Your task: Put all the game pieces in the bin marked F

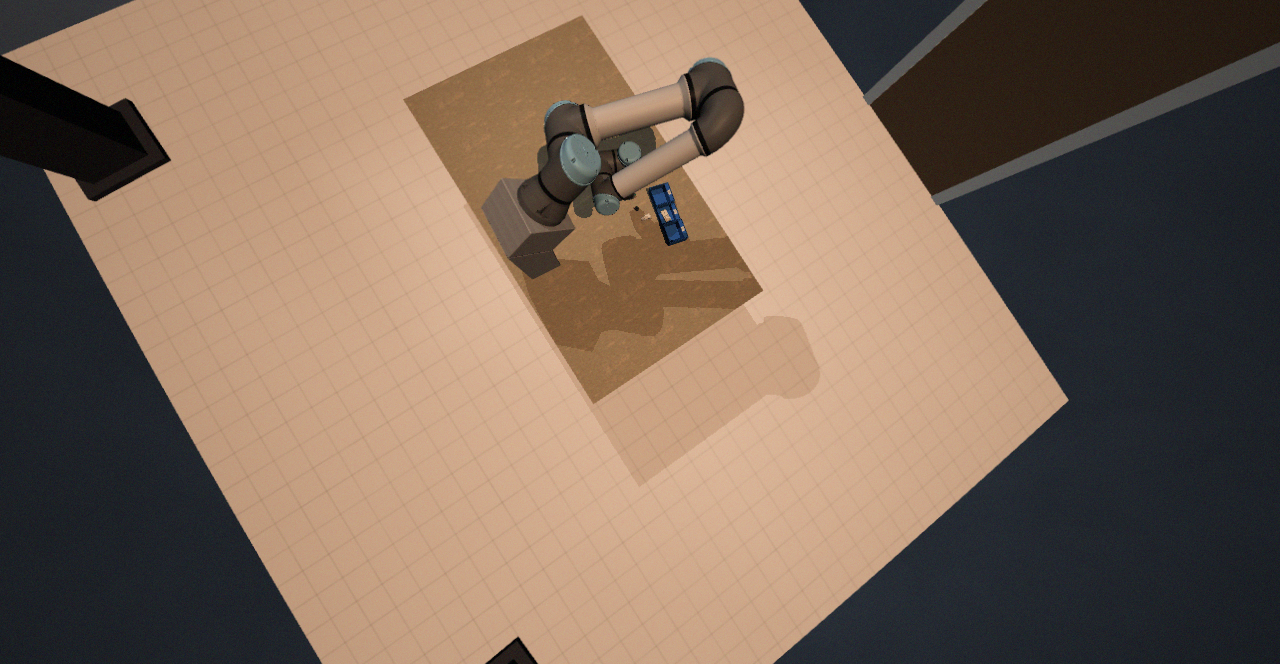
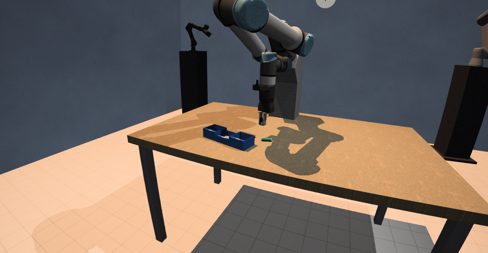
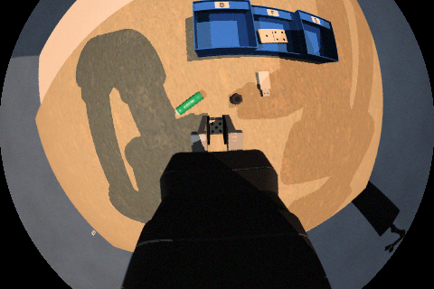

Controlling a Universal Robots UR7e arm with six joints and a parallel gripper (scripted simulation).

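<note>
My hand is 14 cm to the left of the blue bin, 10 cm short of it and 6 cm above it. From my hand the other things lie so: green cylinder: 8 cm below, 3 cm to the left, 3 cm ahead; then black piece: 8 cm below, 4 cm to the right, 1 cm ahead; then pale cube: 1 cm below.
</note>
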